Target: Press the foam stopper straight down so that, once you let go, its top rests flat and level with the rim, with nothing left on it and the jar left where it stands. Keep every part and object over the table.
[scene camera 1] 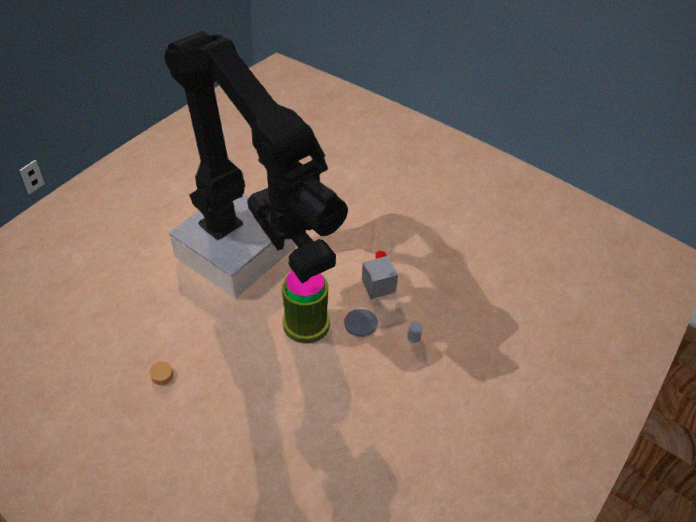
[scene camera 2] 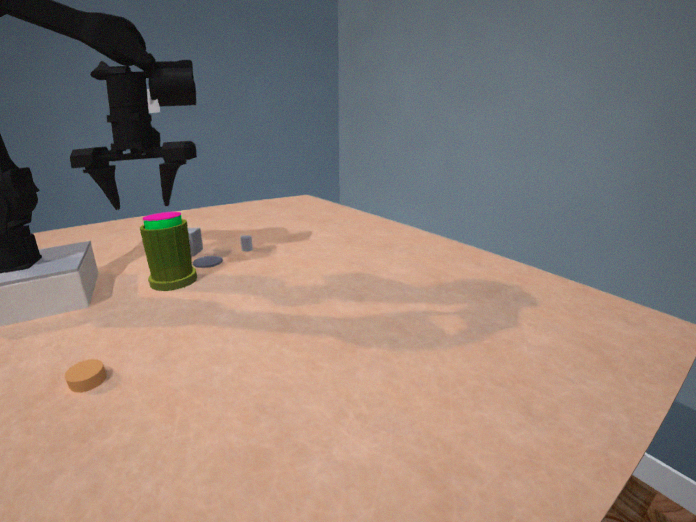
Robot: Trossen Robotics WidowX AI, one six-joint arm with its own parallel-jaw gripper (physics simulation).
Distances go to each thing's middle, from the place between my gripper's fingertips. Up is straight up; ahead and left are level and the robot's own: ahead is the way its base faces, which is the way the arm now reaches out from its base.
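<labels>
With the foam stopper (scene camera 1: 312, 290) in sight, I find my gripper 30 mm short of it and 30 mm above it. Going by their middles, the stopper is the nearest to my gripper of the things named here. Counting from my hand, I see the dark flat disc (scene camera 1: 360, 322) 90 mm ahead of it, 70 mm to the left of it and 130 mm below it, while the grey cube (scene camera 1: 379, 276) sits 60 mm ahead of that hand, 160 mm to the left of it and 110 mm below it. The orange disc (scene camera 2: 86, 375) is 60 mm behind my hand, 260 mm to the right of it and 130 mm below it. Going by their middles, that orange disc is the farthest from my gripper of the things named here.
</labels>
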